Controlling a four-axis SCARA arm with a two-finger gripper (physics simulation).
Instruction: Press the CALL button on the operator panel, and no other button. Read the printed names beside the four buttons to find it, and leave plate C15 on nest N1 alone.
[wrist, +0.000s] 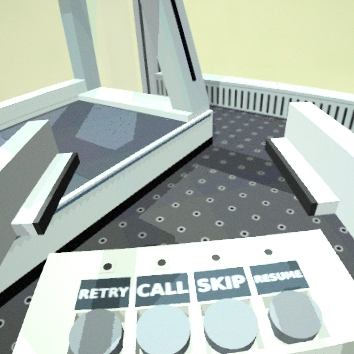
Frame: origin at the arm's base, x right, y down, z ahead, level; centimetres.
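Seen in the pictures: gripper, fingertip midpoint: (170, 131).
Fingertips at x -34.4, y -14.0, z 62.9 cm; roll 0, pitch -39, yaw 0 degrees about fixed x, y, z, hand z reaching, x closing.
Note:
Offsets run from my fingertips to a thing's top centre. "spot": to the spot under its first point. Level surfaces: height alone.
The operator panel @(spot: dx -3.8, dy +7.4, dz -7.0 cm) (37, 305) is a white box across the bottom of the wrist view, its near part cut off. The printed names read RETRY, CALL, SKIP and RESUME from left to right. The CALL button @(spot: dx +2.3, dy +7.1, dz -4.3 cm) (163, 331), round and pale grey-blue, is second from the left, below its CALL label @(spot: dx +0.7, dy +7.4, dz -2.6 cm) (161, 290). Beside it are the RETRY button @(spot: dx -0.1, dy +7.1, dz -6.2 cm) (95, 334), SKIP button @(spot: dx +4.5, dy +7.1, dz -2.5 cm) (230, 326) and RESUME button @(spot: dx +6.8, dy +7.1, dz -0.5 cm) (295, 316). My gripper (170, 131) is shut and empty, its two dark-edged fingers still separated by a wide gap beyond the panel. Plate C15 and nest N1 do not show recognisably.
A white-rimmed tray-like base (192, 135) with a dark inner surface lies at the left, with upright posts (177, 65) at its back. A slotted white rail @(spot: dx -11.5, dy +10.9, dz +37.4 cm) (250, 100) runs along the back right. The dark floor @(dy +12.7 cm) (215, 175) has small ringed holes.

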